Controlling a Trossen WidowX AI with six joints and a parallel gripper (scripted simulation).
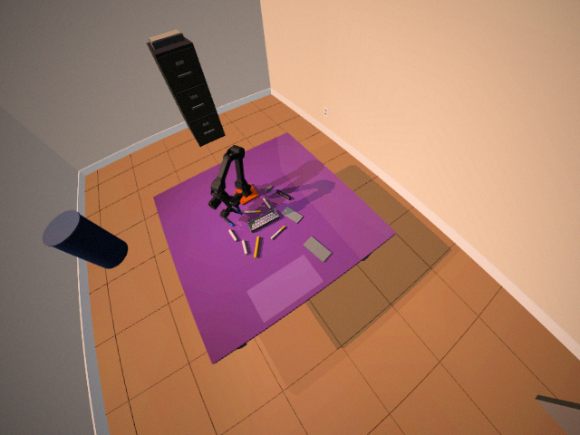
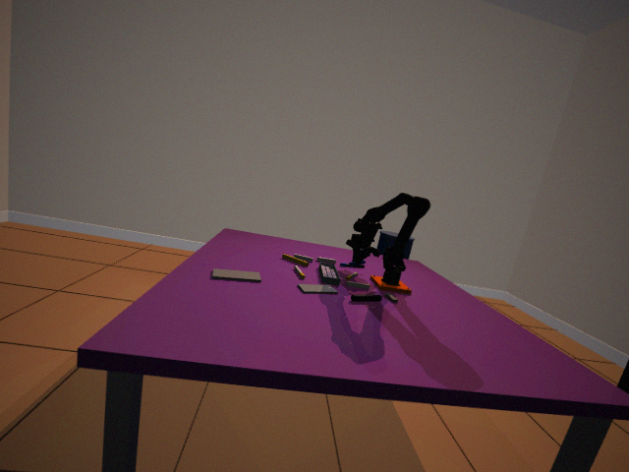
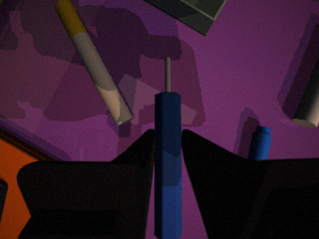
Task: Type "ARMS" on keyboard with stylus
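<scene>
Now: gripper tip 90 mm to the left of the blue-capped pen, 40 mm above it and 10 mm past it. From my gripper tip the other things lie so: blue stylus: 10 mm ahead; then black stick: 330 mm to the left, 90 mm ahead, 30 mm below.
</scene>
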